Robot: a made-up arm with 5 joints.
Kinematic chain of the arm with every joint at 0, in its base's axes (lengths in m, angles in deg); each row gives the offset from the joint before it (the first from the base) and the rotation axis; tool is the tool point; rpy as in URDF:
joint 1: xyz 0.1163 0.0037 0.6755 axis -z
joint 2: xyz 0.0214 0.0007 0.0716 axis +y
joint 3: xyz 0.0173 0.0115 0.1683 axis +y
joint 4: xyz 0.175 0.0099 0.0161 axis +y
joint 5: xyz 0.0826 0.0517 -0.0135 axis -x
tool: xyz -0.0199 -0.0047 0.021 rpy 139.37 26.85 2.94
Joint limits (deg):
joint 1: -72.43..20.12
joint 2: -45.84..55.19
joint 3: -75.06..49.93
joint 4: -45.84..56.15
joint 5: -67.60..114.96
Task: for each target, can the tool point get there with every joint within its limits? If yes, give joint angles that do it. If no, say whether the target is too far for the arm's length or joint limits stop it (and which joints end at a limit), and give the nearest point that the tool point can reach.
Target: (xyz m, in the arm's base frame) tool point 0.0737 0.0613 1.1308
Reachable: yes | joints -25.96 -31.91 -36.98 -21.55 3.70
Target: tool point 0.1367 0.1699 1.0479
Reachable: yes | joints -62.17 -19.95 -24.55 44.56 -29.05
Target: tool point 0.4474 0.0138 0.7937
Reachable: yes | joints 8.94 25.23 1.91 8.04 -22.34
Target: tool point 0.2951 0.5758 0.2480
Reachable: no: too far | nearest point 0.2121 0.3103 0.6310 | short by 0.473 m
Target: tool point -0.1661 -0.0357 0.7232
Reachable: no: joint limits stop it (at a limit: joint 1, joint 2, joint 3, joint 4, joint 5) | nearest point 0.0483 0.1030 0.6528 | short by 0.265 m
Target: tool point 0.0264 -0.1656 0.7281
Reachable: no: joint limits stop it (at a limit: joint 1, joint 2, joint 3, joint 4, joint 5) | nearest point 0.2065 0.0267 0.6450 | short by 0.276 m
